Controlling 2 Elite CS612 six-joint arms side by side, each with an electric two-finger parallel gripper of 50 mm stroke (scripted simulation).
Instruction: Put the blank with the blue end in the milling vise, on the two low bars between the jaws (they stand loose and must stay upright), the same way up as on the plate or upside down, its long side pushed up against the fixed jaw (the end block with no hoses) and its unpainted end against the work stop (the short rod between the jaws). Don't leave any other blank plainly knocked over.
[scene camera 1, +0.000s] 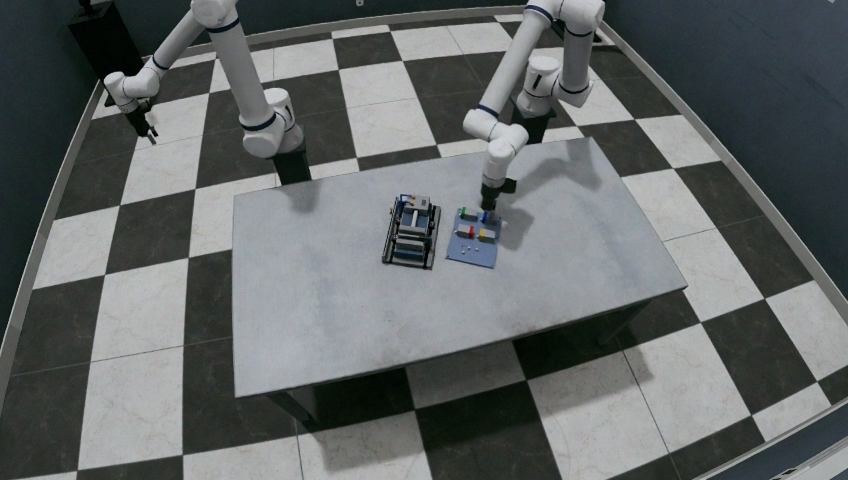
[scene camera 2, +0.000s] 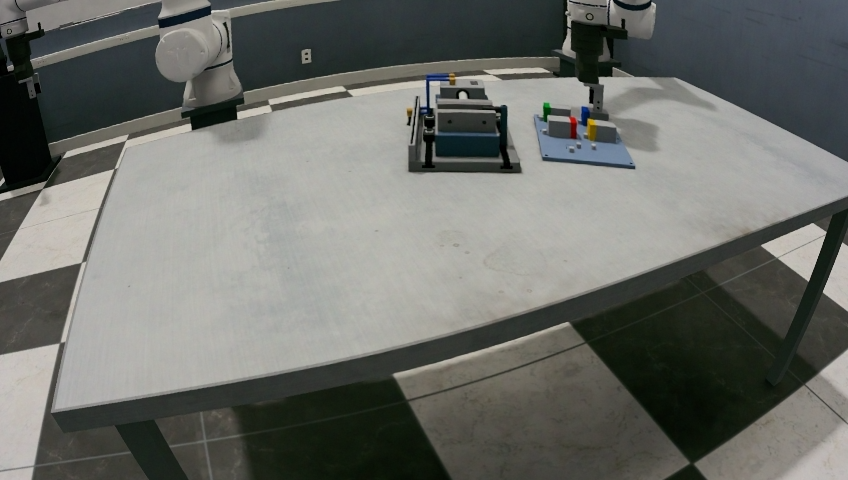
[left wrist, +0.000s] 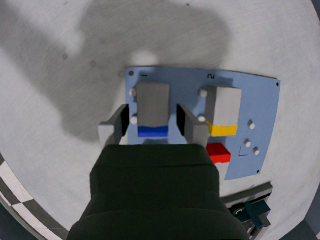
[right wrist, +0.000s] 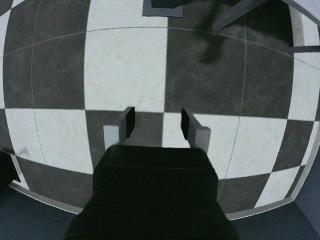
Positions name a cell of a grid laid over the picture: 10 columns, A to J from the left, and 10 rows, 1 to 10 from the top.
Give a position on a blue-ended blank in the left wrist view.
At E5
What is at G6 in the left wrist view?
My left gripper.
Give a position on a yellow-ended blank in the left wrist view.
At G5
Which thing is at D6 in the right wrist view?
My right gripper.
